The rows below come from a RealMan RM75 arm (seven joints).
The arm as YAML. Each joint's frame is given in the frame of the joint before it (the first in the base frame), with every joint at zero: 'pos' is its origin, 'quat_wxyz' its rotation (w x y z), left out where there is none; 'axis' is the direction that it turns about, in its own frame. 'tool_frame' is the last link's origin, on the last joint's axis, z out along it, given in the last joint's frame.
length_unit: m
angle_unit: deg
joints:
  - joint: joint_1
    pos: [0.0, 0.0, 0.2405]
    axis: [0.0, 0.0, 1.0]
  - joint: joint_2
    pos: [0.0, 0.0, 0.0]
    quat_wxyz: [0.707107, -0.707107, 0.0, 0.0]
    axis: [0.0, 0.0, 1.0]
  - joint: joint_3
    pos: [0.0, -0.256, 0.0]
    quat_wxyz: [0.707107, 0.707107, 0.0, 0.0]
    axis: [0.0, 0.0, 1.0]
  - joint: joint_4
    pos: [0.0, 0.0, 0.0]
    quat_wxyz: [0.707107, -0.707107, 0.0, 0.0]
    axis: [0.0, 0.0, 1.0]
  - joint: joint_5
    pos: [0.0, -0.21, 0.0]
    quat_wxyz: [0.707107, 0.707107, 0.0, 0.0]
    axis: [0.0, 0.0, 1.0]
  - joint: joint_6
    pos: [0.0, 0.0, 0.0]
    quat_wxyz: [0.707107, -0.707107, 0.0, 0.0]
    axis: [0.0, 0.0, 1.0]
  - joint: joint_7
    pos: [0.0, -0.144, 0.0]
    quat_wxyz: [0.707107, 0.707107, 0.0, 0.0]
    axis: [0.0, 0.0, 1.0]
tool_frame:
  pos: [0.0, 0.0, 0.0]
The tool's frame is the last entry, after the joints.
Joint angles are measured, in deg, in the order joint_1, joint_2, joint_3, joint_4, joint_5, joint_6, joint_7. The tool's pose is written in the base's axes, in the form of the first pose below.
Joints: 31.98, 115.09, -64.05, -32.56, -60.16, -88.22, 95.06
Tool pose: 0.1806, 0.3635, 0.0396, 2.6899, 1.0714, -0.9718
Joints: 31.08, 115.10, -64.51, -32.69, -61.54, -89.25, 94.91
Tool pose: 0.1852, 0.3567, 0.0356, 2.6996, 1.0433, -0.9532
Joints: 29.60, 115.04, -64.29, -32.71, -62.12, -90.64, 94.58
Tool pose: 0.1934, 0.3487, 0.0360, 2.6970, 1.0383, -0.9572
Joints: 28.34, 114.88, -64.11, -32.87, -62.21, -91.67, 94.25
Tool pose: 0.1999, 0.3428, 0.0380, 2.6989, 1.0415, -0.9580
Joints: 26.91, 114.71, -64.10, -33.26, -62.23, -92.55, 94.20
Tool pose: 0.2067, 0.3364, 0.0402, 2.6983, 1.0425, -0.9640
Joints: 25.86, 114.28, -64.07, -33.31, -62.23, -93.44, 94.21
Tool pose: 0.2129, 0.3314, 0.0433, 2.6991, 1.0411, -0.9677
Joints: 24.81, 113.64, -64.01, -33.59, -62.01, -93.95, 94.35
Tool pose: 0.2193, 0.3279, 0.0485, 2.7112, 1.0436, -0.9657
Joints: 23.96, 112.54, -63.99, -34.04, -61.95, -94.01, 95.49
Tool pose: 0.2260, 0.3264, 0.0561, 2.7237, 1.0354, -0.9718
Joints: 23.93, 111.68, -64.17, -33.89, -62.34, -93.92, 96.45
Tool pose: 0.2294, 0.3269, 0.0595, 2.7294, 1.0162, -0.9772
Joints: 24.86, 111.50, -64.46, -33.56, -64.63, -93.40, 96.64
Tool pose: 0.2282, 0.3292, 0.0539, 2.7566, 0.9717, -0.9472
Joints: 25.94, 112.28, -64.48, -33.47, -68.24, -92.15, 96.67
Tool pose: 0.2253, 0.3315, 0.0410, 2.7867, 0.9164, -0.9179
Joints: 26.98, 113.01, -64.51, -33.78, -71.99, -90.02, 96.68
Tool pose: 0.2231, 0.3354, 0.0290, 2.8381, 0.8621, -0.8782
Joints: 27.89, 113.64, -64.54, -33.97, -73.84, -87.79, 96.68
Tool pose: 0.2204, 0.3408, 0.0213, 2.8761, 0.8387, -0.8572
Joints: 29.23, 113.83, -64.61, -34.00, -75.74, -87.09, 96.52
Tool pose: 0.2150, 0.3450, 0.0163, 2.9003, 0.8090, -0.8187
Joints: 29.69, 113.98, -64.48, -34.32, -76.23, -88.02, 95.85
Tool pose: 0.2103, 0.3446, 0.0157, 2.9011, 0.8060, -0.7856
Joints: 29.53, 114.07, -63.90, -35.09, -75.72, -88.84, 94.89
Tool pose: 0.2075, 0.3444, 0.0198, 2.9131, 0.8296, -0.7519
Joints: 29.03, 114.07, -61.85, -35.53, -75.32, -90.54, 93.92
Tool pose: 0.2081, 0.3429, 0.0284, 2.9224, 0.8704, -0.7291
